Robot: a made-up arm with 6 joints.
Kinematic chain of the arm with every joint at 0, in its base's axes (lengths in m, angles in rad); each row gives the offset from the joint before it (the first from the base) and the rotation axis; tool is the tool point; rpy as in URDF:
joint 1: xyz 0 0.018 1.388 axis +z
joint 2: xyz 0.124 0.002 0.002 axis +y
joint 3: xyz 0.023 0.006 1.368 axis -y
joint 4: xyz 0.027 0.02 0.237 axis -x
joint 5: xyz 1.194 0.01 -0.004 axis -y
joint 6: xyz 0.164 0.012 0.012 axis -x
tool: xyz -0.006 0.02 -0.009 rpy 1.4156 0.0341 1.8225
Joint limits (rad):
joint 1: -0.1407..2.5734
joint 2: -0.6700..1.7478
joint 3: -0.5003..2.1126
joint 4: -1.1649..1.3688
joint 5: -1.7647..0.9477
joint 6: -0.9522..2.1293
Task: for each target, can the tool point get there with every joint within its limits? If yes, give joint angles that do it. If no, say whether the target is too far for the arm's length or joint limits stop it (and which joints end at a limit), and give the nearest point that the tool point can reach.
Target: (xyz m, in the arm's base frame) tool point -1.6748 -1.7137 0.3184
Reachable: no: joint limits stop it (at a limit: joint 1, joint 2, joint 3) | nearest point -0.8265 0.3167 0.0471 | short by 2.217 m
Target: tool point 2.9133 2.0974 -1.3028
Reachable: no: too far | nearest point 1.9458 1.4069 0.0640 | short by 1.811 m
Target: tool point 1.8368 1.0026 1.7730
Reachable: yes | joints 0.4634 0.5820 -0.1770 -0.3240 0.1701 -0.0346
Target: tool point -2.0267 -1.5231 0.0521
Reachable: no: joint limits stop it (at a limit: joint 1, joint 3, joint 4) | nearest point -0.8469 0.3276 0.0495 | short by 2.195 m
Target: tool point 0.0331 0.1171 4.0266
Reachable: yes | joints 0.2927 -0.2761 0.9767 -0.2688 -0.6828 0.8229
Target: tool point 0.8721 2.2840 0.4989
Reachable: yes | joints 1.1855 1.4551 0.4859 1.0927 -0.0589 -0.2482
